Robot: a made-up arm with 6 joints. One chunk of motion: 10 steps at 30 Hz.
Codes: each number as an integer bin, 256 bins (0 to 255) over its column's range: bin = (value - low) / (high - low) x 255, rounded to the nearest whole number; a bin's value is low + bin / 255 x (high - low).
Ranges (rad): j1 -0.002..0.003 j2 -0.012..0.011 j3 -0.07..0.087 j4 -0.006..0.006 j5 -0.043..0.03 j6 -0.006..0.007
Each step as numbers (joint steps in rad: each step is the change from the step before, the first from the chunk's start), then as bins.
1 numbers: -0.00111 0.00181 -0.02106 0.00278 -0.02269 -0.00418
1 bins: 45 153 79 187 71 36
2 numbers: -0.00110 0.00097 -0.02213 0.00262 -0.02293 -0.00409
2 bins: 46 144 78 183 70 37
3 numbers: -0.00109 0.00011 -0.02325 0.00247 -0.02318 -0.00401
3 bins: 46 134 76 180 69 39
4 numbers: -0.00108 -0.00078 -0.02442 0.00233 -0.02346 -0.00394
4 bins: 47 124 74 177 68 40
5 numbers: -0.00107 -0.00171 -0.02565 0.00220 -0.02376 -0.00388
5 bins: 47 114 72 174 67 42
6 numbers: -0.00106 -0.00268 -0.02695 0.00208 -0.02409 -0.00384
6 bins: 48 103 70 172 66 42
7 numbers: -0.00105 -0.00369 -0.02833 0.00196 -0.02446 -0.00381
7 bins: 48 92 68 169 65 43
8 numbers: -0.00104 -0.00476 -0.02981 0.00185 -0.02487 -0.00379
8 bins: 49 80 65 167 63 43
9 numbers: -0.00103 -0.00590 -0.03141 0.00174 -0.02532 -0.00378
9 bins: 49 68 63 164 62 44
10 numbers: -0.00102 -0.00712 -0.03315 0.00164 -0.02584 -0.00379
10 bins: 50 54 60 162 60 43
